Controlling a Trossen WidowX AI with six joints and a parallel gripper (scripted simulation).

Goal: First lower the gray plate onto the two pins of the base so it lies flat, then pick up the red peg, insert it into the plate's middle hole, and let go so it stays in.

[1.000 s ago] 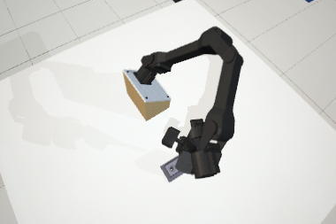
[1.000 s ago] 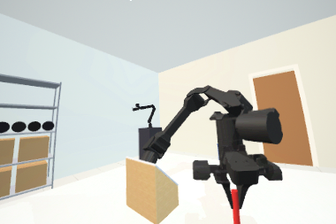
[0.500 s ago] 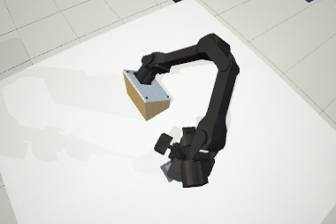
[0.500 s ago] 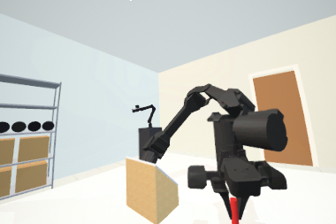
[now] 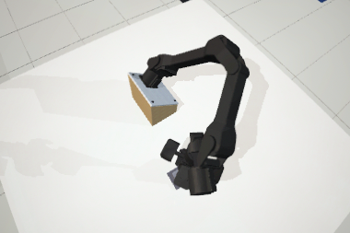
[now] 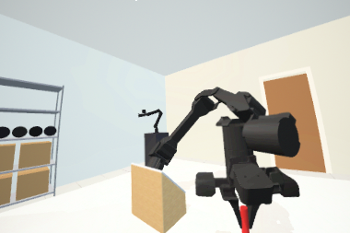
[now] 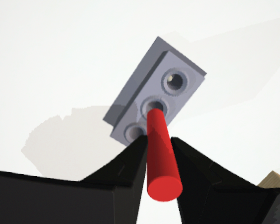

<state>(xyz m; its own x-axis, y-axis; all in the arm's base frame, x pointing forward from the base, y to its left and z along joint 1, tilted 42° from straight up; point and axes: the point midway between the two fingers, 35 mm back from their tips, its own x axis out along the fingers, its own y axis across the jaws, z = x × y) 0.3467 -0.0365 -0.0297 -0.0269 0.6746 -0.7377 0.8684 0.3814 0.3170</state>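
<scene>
Now: the gray plate 70 mm below my gripper tip. Round my gripper tip: red peg right at my gripper tip; then flat gray base 100 mm below.
</scene>
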